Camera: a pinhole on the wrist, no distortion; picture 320 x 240 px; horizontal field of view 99.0 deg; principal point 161.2 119.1 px. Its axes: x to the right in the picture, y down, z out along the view. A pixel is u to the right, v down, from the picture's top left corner.
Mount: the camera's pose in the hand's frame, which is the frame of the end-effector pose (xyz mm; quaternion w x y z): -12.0 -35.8 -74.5 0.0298 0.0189 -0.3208 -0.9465
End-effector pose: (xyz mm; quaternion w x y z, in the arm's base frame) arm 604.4 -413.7 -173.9 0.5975 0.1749 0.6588 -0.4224
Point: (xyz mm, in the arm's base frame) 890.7 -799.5 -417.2
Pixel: 76 192
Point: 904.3 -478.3 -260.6
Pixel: 139 117
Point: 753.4 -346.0 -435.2
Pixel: 31 32
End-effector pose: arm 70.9 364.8 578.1 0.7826 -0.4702 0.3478 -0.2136
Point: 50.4 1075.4 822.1
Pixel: 291 166
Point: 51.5 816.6 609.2
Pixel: 256 125
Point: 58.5 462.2 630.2
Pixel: 235 173
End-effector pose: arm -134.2 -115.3 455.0 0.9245 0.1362 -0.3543 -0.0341
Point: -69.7 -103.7 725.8
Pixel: 19 148
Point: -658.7 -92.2 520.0
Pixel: 262 179
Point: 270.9 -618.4 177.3
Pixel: behind the camera
